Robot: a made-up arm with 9 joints. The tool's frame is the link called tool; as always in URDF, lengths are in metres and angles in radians. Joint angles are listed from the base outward. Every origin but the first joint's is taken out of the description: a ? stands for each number. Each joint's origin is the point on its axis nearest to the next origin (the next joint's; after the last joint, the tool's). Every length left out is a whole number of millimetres.
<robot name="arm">
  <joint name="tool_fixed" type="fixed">
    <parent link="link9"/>
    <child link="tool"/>
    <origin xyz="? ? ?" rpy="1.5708 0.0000 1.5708"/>
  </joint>
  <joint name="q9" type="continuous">
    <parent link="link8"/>
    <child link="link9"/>
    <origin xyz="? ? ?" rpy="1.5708 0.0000 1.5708"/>
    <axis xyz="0 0 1"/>
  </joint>
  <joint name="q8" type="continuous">
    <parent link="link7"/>
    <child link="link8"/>
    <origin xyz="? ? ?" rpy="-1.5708 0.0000 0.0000"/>
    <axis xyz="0 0 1"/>
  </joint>
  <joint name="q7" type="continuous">
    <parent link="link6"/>
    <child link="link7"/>
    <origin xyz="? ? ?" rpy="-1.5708 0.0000 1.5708"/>
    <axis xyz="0 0 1"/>
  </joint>
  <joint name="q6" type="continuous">
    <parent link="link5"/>
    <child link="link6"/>
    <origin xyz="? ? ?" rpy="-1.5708 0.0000 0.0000"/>
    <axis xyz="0 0 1"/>
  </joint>
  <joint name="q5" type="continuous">
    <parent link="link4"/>
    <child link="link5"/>
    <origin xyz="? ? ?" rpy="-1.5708 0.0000 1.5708"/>
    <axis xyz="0 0 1"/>
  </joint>
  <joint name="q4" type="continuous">
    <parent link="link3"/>
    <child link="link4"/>
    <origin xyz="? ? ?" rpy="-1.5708 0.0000 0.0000"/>
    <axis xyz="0 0 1"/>
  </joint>
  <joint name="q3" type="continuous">
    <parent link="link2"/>
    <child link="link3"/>
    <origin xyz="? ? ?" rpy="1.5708 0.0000 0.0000"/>
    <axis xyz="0 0 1"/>
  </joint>
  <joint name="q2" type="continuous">
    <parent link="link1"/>
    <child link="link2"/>
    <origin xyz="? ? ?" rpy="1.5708 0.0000 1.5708"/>
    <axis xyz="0 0 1"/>
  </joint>
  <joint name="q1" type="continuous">
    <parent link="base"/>
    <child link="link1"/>
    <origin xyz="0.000 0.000 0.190"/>
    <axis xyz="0 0 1"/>
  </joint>
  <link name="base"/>
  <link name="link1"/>
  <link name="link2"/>
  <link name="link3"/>
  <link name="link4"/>
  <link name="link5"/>
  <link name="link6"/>
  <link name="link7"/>
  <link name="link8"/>
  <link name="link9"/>
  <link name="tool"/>
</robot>
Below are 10 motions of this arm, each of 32 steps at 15 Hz.
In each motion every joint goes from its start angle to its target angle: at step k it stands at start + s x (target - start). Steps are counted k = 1, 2, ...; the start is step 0. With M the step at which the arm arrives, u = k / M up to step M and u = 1 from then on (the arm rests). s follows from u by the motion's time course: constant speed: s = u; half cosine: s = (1 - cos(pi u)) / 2; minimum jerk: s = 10 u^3 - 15 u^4 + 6 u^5.
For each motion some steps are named. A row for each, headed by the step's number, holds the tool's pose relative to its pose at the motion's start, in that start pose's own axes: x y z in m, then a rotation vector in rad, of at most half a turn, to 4 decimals.
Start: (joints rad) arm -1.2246 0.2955 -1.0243 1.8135 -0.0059 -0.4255 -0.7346 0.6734 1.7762
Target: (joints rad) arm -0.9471 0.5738 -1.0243 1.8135 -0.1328 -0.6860 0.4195 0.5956 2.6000
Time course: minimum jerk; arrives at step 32
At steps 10, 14, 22, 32:
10: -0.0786 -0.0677 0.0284 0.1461 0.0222 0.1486
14: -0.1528 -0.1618 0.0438 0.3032 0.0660 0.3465
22: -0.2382 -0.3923 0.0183 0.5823 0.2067 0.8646
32: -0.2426 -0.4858 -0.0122 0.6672 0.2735 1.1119

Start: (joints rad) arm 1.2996 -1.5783 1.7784 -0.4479 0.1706 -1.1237 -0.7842 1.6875 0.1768
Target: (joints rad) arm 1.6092 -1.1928 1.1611 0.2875 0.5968 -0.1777 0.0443 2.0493 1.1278
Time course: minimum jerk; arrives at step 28
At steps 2, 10, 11, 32:
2: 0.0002 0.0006 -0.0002 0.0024 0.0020 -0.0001
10: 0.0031 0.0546 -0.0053 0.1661 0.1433 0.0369
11: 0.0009 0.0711 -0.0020 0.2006 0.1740 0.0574
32: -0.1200 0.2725 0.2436 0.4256 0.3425 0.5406

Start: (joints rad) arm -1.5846 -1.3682 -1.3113 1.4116 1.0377 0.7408 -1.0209 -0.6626 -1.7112
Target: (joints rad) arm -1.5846 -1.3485 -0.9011 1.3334 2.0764 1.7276 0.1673 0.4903 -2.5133
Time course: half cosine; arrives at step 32
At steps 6, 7, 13, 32:
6: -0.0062 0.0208 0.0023 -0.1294 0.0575 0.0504
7: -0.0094 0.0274 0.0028 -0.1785 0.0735 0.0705
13: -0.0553 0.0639 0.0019 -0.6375 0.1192 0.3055
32: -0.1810 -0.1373 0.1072 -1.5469 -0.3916 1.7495

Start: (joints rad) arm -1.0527 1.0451 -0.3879 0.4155 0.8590 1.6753 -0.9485 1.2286 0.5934
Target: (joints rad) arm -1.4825 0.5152 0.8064 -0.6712 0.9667 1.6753 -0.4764 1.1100 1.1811
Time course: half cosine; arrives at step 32
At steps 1, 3, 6, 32:
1: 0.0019 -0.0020 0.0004 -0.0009 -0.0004 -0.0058
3: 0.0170 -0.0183 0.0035 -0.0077 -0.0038 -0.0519
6: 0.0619 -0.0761 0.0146 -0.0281 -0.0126 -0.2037
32: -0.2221 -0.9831 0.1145 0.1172 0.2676 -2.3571

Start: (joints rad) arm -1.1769 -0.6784 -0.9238 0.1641 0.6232 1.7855 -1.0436 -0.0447 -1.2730
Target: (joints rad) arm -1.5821 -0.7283 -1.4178 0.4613 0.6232 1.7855 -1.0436 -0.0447 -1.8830
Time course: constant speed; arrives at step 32
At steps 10, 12, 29, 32:
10: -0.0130 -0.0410 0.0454 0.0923 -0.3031 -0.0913
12: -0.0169 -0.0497 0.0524 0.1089 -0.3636 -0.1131
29: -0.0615 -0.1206 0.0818 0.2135 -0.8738 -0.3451
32: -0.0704 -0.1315 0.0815 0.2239 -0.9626 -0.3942

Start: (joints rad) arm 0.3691 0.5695 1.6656 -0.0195 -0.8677 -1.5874 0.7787 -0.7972 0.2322
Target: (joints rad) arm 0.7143 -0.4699 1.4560 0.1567 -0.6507 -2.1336 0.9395 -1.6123 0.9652
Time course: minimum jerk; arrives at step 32
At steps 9, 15, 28, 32:
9: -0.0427 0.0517 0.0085 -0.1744 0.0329 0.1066
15: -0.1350 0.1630 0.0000 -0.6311 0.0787 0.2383
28: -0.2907 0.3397 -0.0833 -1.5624 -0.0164 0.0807
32: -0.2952 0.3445 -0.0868 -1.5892 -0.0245 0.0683

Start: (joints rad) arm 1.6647 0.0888 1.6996 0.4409 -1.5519 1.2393 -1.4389 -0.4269 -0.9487
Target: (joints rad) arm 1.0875 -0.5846 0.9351 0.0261 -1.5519 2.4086 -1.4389 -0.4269 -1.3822
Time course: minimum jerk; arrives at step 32
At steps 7, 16, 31, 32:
7: -0.0006 0.0030 -0.0388 0.0049 0.0947 0.0101
16: -0.0891 0.0037 -0.2080 0.1162 0.6377 -0.0879
31: -0.2342 0.0711 -0.2354 0.4977 1.1161 -0.5013
32: -0.2343 0.0711 -0.2353 0.4980 1.1163 -0.5016

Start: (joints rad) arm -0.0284 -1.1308 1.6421 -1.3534 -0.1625 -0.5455 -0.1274 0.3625 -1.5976
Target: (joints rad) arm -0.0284 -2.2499 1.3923 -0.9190 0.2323 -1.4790 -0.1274 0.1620 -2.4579
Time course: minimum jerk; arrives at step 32
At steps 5, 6, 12, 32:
5: 0.0259 -0.0069 -0.0006 0.0045 -0.0693 -0.0367
6: 0.0419 -0.0115 -0.0003 0.0075 -0.1135 -0.0599
12: 0.2031 -0.0794 0.0351 0.0497 -0.6425 -0.3228
32: 0.3514 -0.3173 0.2719 0.4340 -2.1580 -1.1309

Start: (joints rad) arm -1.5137 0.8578 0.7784 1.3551 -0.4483 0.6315 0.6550 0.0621 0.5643
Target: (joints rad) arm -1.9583 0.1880 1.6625 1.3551 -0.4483 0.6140 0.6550 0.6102 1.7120
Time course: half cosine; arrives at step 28
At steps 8, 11, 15, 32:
8: -0.0816 -0.0371 0.0378 0.1961 -0.0219 0.0642
11: -0.1533 -0.0633 0.0509 0.3306 -0.0471 0.1631
15: -0.2706 -0.0972 0.0425 0.4785 -0.1029 0.3786
32: -0.5151 -0.1423 -0.0879 0.4803 -0.3001 0.9276

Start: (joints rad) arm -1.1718 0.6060 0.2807 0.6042 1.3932 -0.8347 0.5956 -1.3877 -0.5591
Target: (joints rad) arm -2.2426 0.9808 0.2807 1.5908 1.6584 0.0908 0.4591 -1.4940 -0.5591
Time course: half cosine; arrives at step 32
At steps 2, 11, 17, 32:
2: -0.0071 -0.0054 0.0022 -0.0106 -0.0033 -0.0183
11: -0.2339 -0.1004 0.0427 -0.2702 -0.0339 -0.5058
17: -0.5199 -0.0875 0.0258 -0.4747 0.0781 -1.0373
32: -0.8608 0.1229 -0.1648 -0.4572 0.5814 -1.7080

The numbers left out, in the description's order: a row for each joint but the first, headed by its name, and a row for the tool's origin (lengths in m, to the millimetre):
tool: 0.120 0.100 0.000
q9: 0.020 -0.200 0.000
q8: 0.090 0.210 0.000
q7: 0.300 0.090 0.000
q6: 0.070 -0.050 0.000
q5: 0.100 0.190 0.000
q4: -0.030 0.060 0.000
q3: -0.080 -0.370 0.000
q2: -0.240 0.140 0.000

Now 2 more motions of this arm.
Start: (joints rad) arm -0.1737 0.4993 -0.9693 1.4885 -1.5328 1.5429 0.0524 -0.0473 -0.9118
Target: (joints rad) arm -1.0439 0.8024 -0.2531 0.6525 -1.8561 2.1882 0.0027 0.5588 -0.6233
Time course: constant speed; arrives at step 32
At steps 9, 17, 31, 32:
9: -0.0063 -0.0333 -0.1562 -0.3010 0.3510 -0.1430
17: -0.0506 -0.1379 -0.2760 -0.5089 0.6378 -0.3639
31: -0.1940 -0.3975 -0.3458 -0.7275 0.9759 -0.9245
32: -0.2056 -0.4161 -0.3431 -0.7360 0.9884 -0.9704

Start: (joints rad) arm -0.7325 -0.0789 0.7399 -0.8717 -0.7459 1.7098 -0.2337 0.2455 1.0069
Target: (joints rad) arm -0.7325 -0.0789 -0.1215 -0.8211 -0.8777 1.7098 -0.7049 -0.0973 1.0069
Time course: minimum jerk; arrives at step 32
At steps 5, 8, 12, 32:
5: -0.0033 0.0001 -0.0023 -0.0110 -0.0087 -0.0198
8: -0.0109 0.0008 -0.0079 -0.0382 -0.0292 -0.0698
12: -0.0258 0.0039 -0.0214 -0.1014 -0.0713 -0.1909
32: -0.0454 0.0300 -0.0724 -0.3586 -0.1483 -0.7566

